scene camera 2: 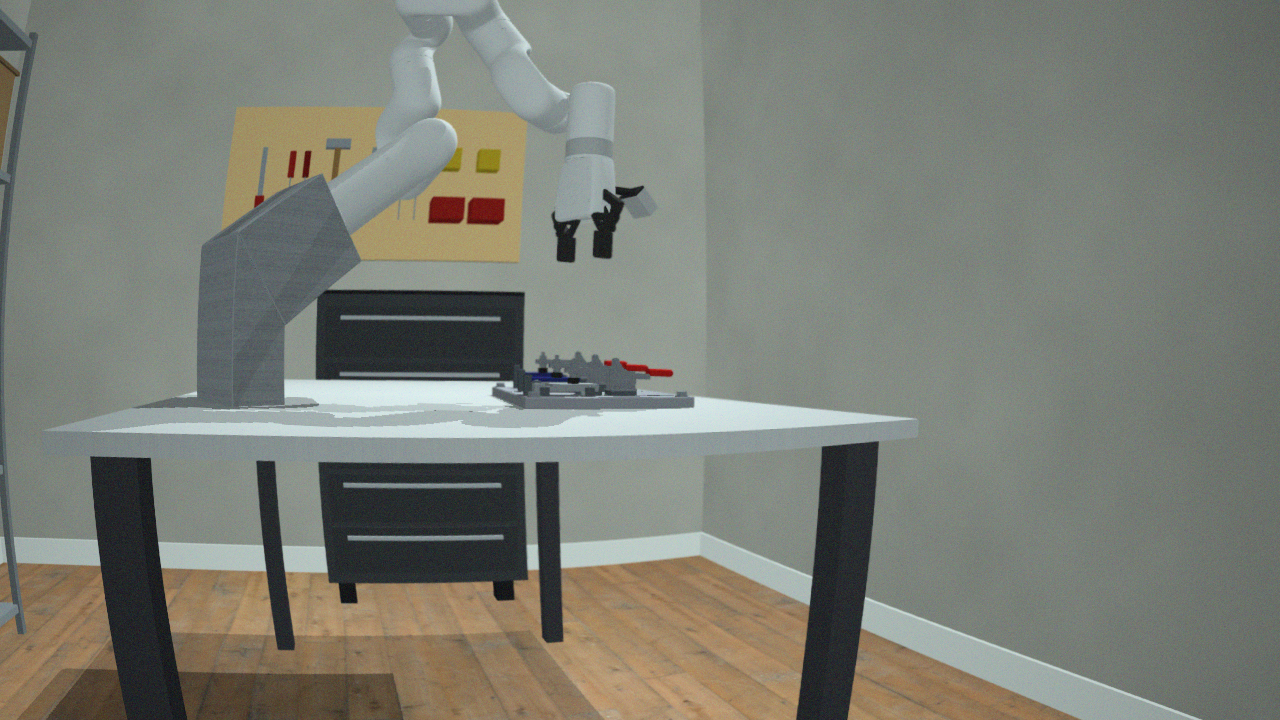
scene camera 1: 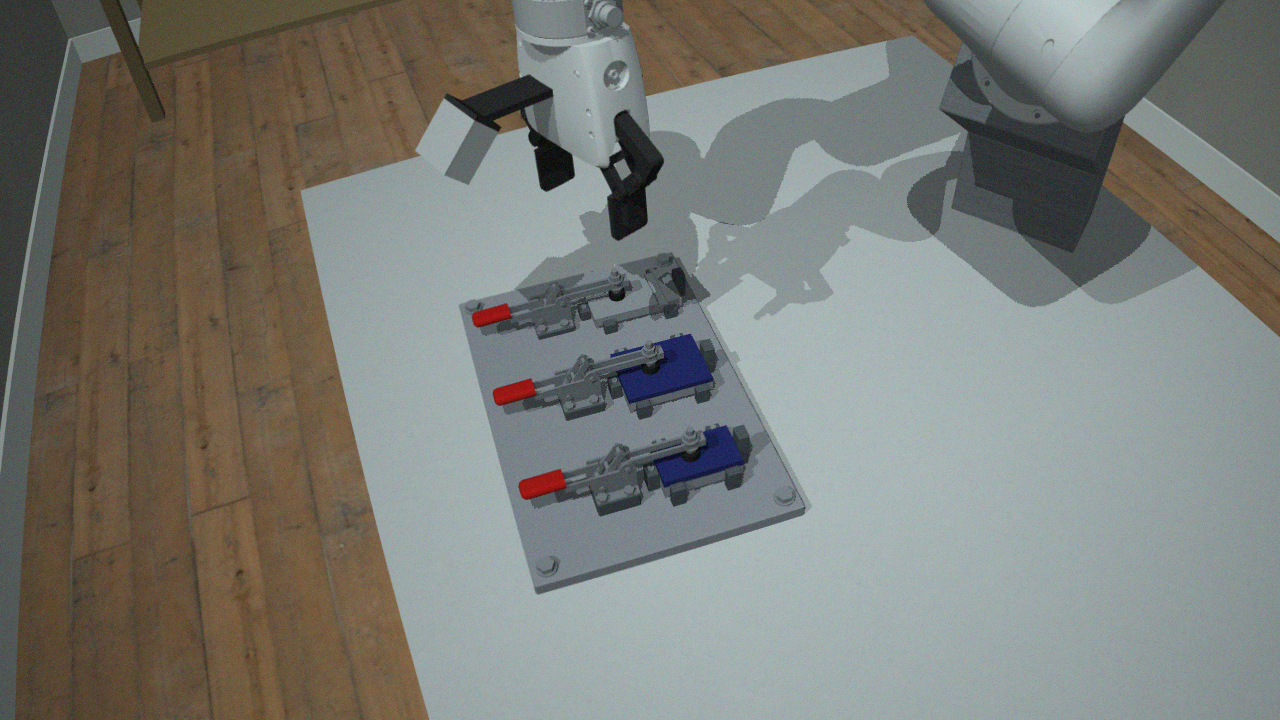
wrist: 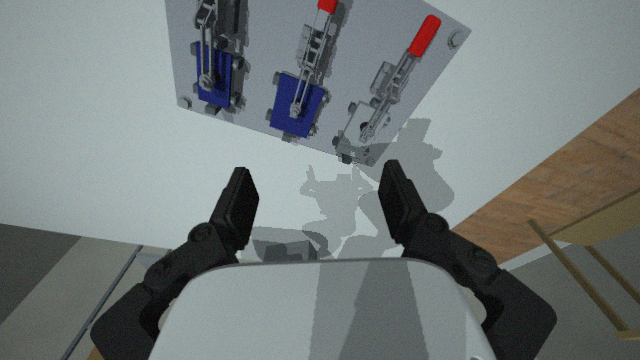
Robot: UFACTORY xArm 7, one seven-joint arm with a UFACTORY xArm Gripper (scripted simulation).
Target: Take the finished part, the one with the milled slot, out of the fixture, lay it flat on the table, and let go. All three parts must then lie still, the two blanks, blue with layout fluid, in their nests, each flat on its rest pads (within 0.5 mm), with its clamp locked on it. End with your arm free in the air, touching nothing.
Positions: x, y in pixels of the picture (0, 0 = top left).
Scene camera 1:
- my gripper: 592, 206
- grey finished part: 647, 293
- blue blank: 720, 452
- blue blank: 682, 368
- grey fixture plate: 531, 437
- toggle clamp: 550, 320
